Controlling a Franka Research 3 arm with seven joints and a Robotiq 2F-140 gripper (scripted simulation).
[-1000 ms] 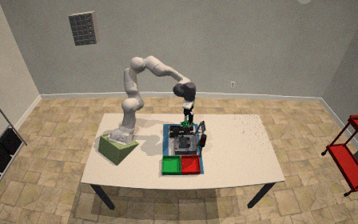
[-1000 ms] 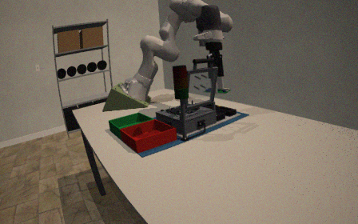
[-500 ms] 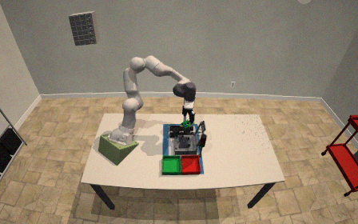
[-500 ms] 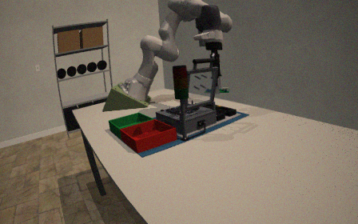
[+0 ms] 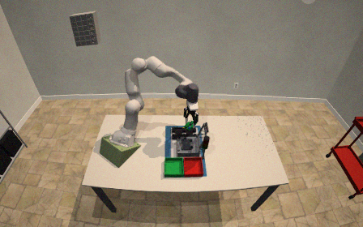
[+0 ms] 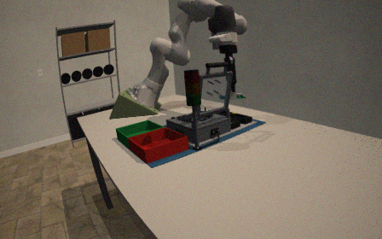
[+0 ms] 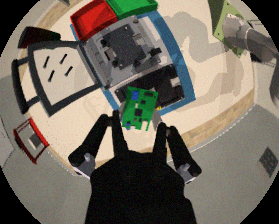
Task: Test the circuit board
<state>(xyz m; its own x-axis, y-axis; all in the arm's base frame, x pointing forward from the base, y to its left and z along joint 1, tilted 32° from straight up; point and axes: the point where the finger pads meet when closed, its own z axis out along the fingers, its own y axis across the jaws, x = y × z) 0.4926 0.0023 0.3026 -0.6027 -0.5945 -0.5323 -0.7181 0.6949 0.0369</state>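
Right now my hand is 20 mm above the green circuit board. Also, from my hand: plate (40 mm behind, 160 mm to the right, 70 mm below); then red bin (10 mm behind, 370 mm to the right, 130 mm below); then clear lid (80 mm ahead, 170 mm to the right, 40 mm above).
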